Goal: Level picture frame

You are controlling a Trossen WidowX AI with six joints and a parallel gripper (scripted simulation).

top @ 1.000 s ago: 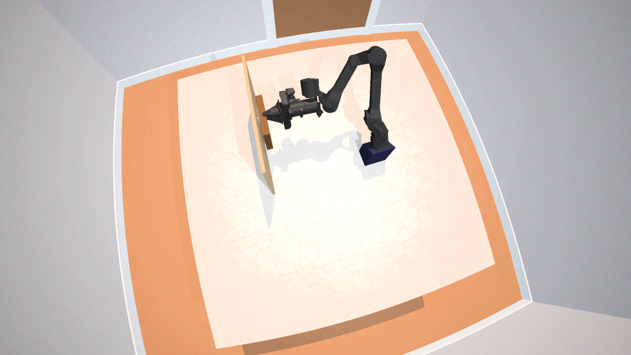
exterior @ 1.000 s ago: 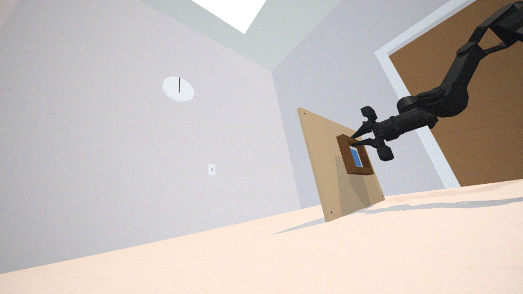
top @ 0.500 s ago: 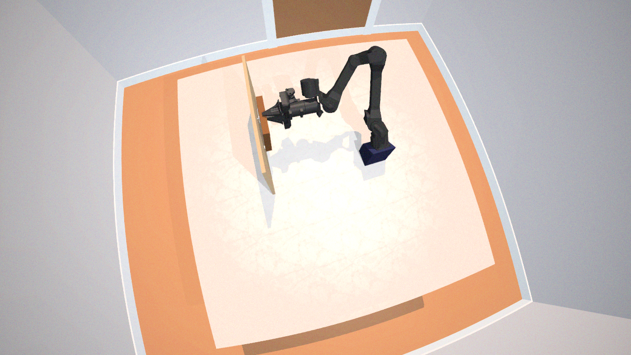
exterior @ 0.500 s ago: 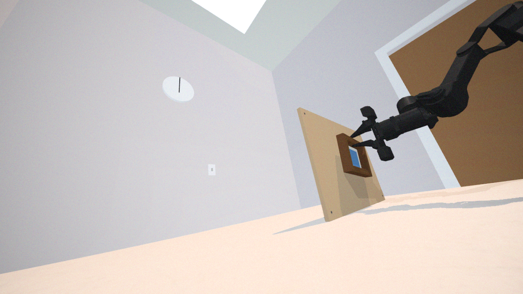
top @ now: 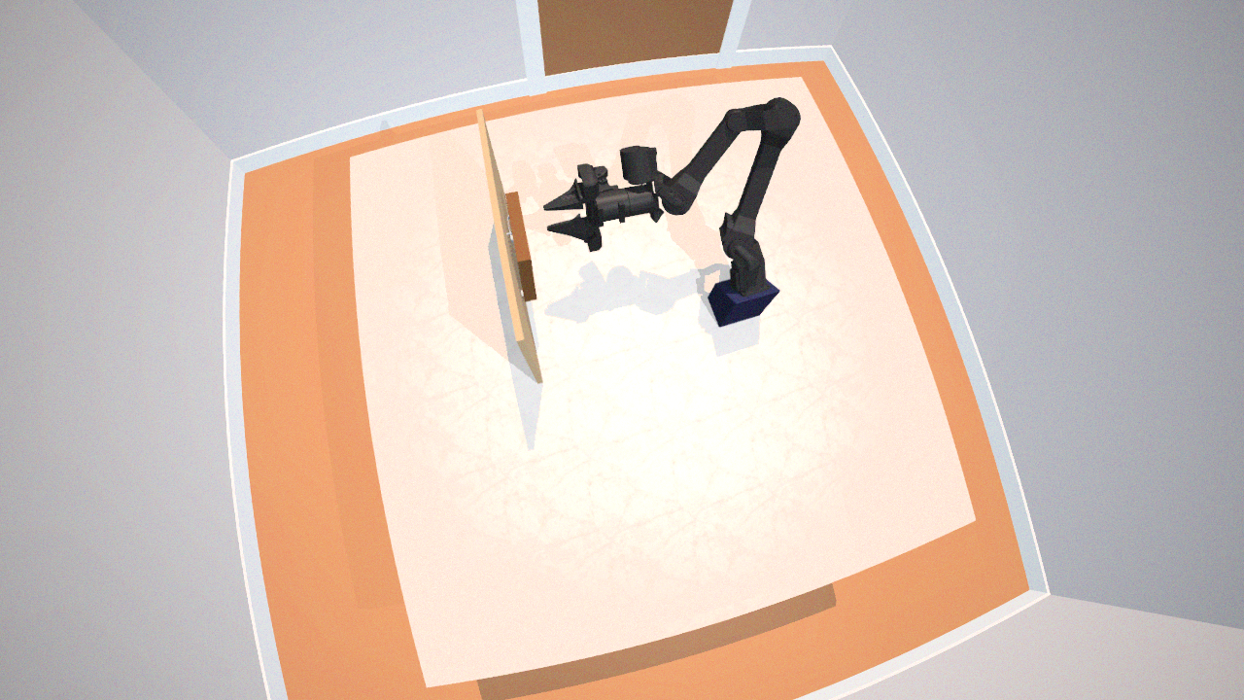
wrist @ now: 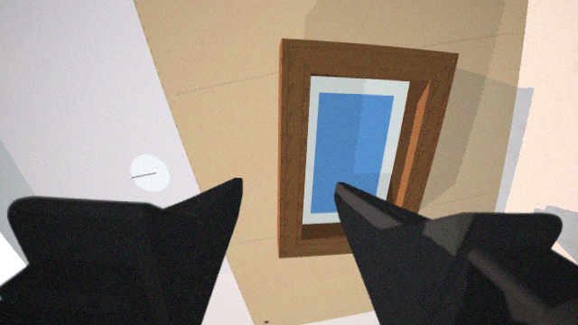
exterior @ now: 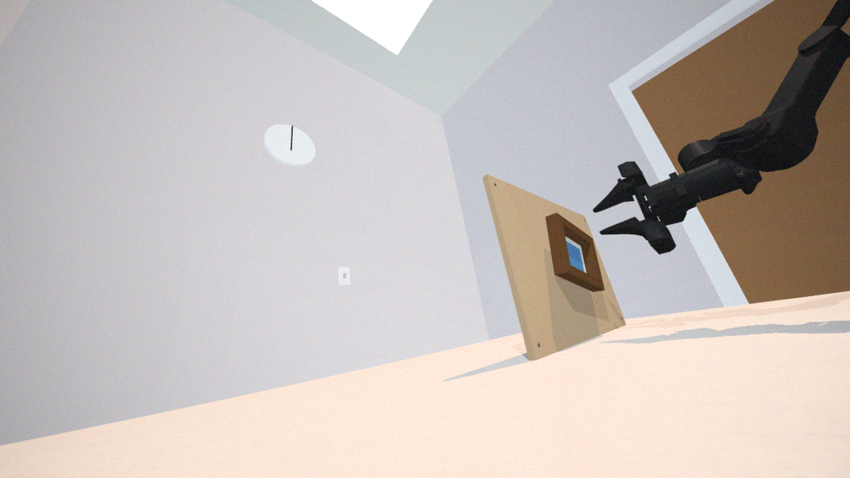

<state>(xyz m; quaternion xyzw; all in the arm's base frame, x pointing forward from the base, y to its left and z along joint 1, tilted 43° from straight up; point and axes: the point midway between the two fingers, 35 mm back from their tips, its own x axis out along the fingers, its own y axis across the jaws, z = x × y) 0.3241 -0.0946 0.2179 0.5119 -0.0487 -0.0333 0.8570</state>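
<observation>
Now: the brown wooden picture frame 7 cm ahead of my gripper tip, 1 cm to the left of it and 6 cm below it. The rest, counted from my gripper tip: tan wall board (8 cm ahead, 1 cm to the left, 7 cm below).
</observation>
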